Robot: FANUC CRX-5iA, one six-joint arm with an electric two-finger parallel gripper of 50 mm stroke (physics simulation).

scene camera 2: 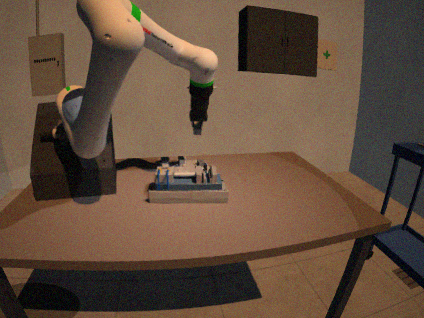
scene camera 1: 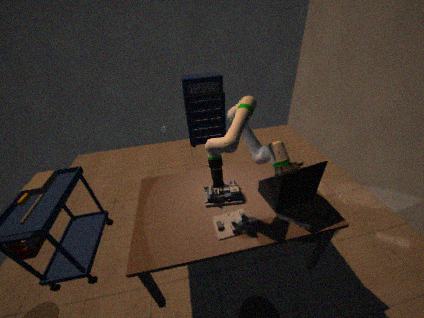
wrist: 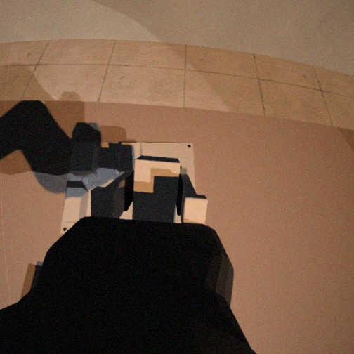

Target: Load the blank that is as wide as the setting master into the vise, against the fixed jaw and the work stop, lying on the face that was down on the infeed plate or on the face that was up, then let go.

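Pixels of known places: gripper, fingertip midpoint: (scene camera 2: 197, 125) (scene camera 1: 220, 197); arm's base, link origin: (scene camera 1: 285, 173).
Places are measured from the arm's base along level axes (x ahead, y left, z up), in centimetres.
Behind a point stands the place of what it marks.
Observation:
My gripper (scene camera 1: 217, 185) (scene camera 2: 198, 128) {x 52.6, y 0.4, z -2.1 cm} (wrist: 156, 184) points down, shut on a blank (wrist: 162, 202), a block with a partly lit end and a shaded face in the wrist view. It hangs well above the table, over the infeed plate in the wrist view. The vise (scene camera 1: 231, 192) {x 37.7, y -13.4, z -17.0 cm} (scene camera 2: 187, 184) {x 41.2, y -24.1, z -19.4 cm} stands mid-table, with blue parts and a pale base. The pale infeed plate (scene camera 1: 220, 234) {x 58.7, y 12.9, z -24.4 cm} (wrist: 167, 148) lies beside it, partly under the arm's shadow. A grey block (scene camera 1: 220, 226) {x 56.8, y 8.6, z -21.9 cm} stands on the plate; two blocks show behind the vise in scene camera 2. Which is the setting master is unclear.
The dark robot pedestal (scene camera 1: 295, 187) {x 0.2, y 12.5, z -3.5 cm} (scene camera 2: 75, 172) {x -3.2, y -12.6, z -14.0 cm} stands on the table (scene camera 1: 170, 225) {x 89.7, y -8.7, z -25.2 cm} (scene camera 2: 280, 215) {x 68.3, y -48.6, z -25.2 cm}. A blue cart (scene camera 1: 75, 235) (scene camera 2: 405, 245) is on the floor beside the table. A drawer cabinet (scene camera 1: 205, 110) stands beyond it.

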